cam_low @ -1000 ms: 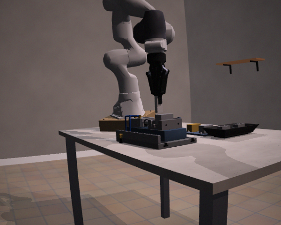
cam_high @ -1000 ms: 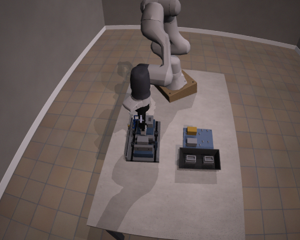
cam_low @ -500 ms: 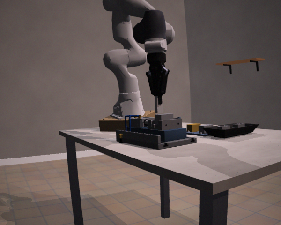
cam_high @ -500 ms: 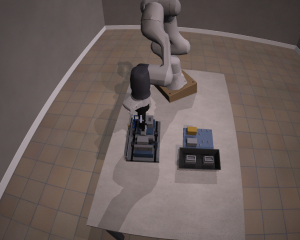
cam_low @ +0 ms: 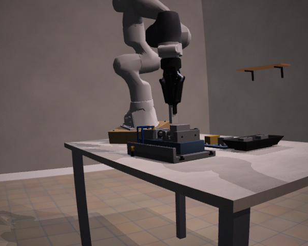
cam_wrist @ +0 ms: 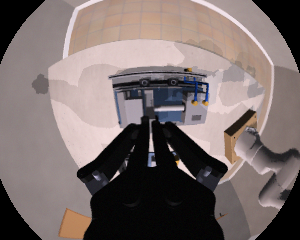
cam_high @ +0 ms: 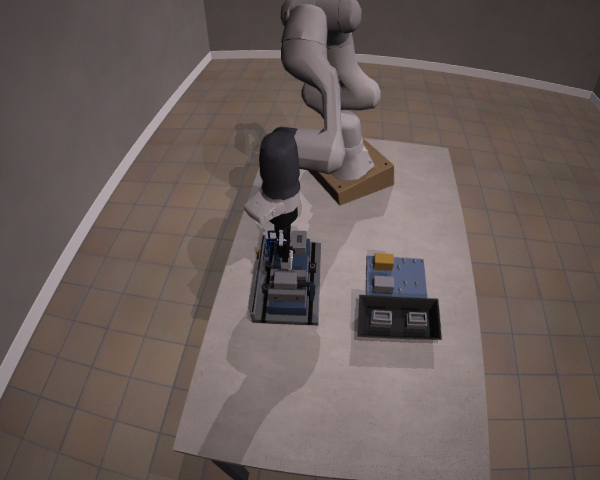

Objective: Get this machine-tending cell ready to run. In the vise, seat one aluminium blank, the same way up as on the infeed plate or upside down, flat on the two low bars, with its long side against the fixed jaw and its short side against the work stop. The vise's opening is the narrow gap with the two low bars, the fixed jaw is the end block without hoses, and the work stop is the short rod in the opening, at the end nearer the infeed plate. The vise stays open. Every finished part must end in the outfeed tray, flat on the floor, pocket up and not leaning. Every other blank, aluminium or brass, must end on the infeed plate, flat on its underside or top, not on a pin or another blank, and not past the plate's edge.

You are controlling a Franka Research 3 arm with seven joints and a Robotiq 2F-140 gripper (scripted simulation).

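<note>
Now: the dark rail 120 mm below my hand, 90 mm to the right of it and 40 mm behind it. Round my hand: brass blank: 300 mm to the left, 130 mm below, 90 mm behind.
</note>
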